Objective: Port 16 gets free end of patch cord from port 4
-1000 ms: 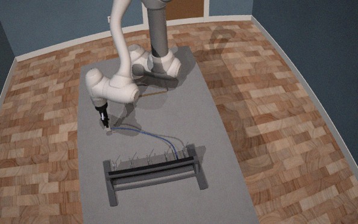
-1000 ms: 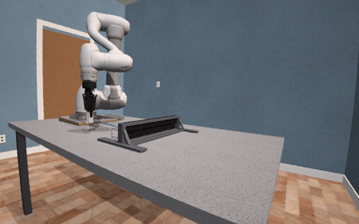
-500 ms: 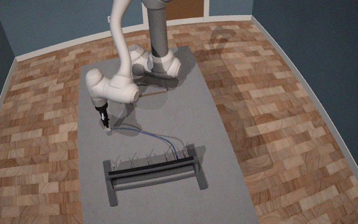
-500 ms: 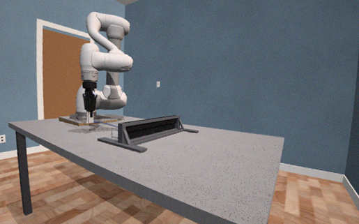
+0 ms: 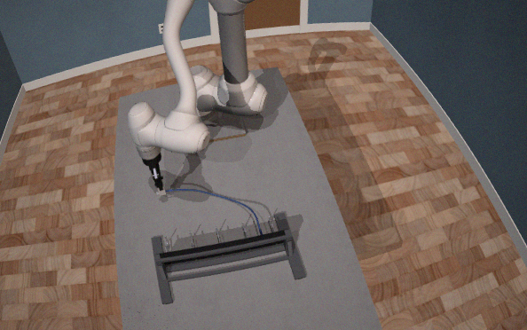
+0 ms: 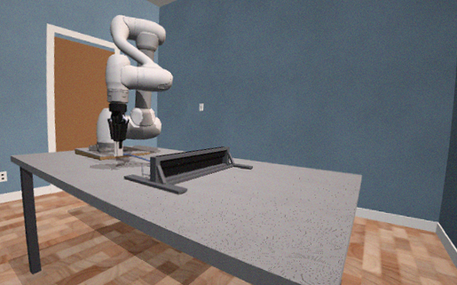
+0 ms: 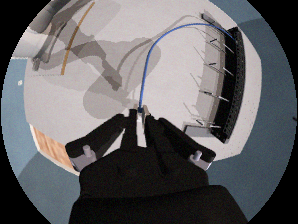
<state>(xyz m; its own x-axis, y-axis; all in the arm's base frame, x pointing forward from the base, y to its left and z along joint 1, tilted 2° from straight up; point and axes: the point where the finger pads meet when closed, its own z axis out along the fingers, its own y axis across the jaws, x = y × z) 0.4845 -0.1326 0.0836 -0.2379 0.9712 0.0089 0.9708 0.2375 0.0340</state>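
My gripper is now 30 mm above the plug and 10 mm to the left of it.
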